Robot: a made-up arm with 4 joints. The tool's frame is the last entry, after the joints.
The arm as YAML. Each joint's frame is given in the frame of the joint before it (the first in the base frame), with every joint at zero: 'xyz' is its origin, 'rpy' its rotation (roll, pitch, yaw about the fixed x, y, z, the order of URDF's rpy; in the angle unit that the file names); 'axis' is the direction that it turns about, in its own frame. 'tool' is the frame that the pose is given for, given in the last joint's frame.
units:
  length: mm
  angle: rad
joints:
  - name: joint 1
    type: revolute
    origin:
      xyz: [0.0, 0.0, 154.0]
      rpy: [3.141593, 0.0, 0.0]
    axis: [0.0, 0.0, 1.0]
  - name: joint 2
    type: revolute
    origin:
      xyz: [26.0, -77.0, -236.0]
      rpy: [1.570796, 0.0, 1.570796]
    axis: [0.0, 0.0, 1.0]
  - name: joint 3
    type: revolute
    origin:
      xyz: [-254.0, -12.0, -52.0]
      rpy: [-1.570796, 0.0, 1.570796]
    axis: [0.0, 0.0, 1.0]
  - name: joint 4
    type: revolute
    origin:
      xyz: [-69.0, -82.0, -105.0]
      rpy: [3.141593, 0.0, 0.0]
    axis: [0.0, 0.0, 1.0]
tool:
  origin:
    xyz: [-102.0, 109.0, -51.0]
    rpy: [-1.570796, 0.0, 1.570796]
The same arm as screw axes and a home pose.
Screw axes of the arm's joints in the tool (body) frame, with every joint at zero. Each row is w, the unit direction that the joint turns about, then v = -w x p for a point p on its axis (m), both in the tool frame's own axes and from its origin. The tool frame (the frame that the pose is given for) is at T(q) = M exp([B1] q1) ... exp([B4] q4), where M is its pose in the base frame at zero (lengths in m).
B1: w 0.000001 0 -1 v 0.277 -0.165 0
B2: w 1 0 0.000001 v 0 -0.183 0.2
B3: w 0 1 0 v 0.171 0 -0.191
B4: w 0 -1 0 v -0.102 0 0.109
M: xyz 0.165 0.277 0.573 (m) quaternion w x y z 1 0 0 0

